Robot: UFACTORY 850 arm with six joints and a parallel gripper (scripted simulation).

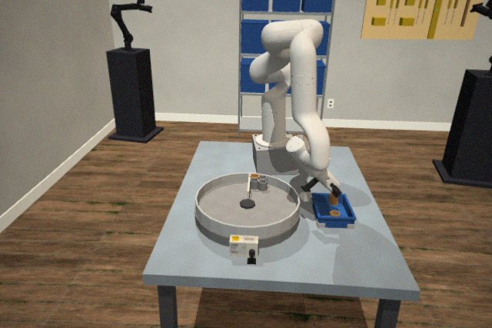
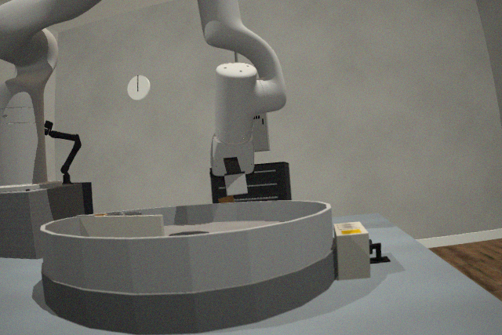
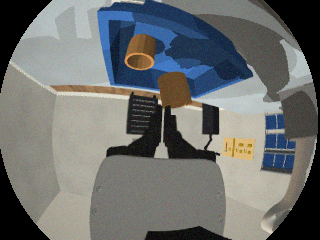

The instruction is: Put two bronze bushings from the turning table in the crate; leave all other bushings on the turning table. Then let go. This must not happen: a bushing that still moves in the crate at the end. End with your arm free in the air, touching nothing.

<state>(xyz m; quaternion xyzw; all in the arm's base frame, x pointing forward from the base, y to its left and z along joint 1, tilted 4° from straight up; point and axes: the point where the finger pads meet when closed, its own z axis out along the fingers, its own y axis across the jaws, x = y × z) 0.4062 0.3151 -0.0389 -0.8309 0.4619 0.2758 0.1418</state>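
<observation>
The blue crate is 1 cm behind my hand, 1 cm to the right of it and 10 cm below it. The rest, counted from my hand: turning table: 8 cm ahead, 35 cm to the right, 7 cm below.
</observation>
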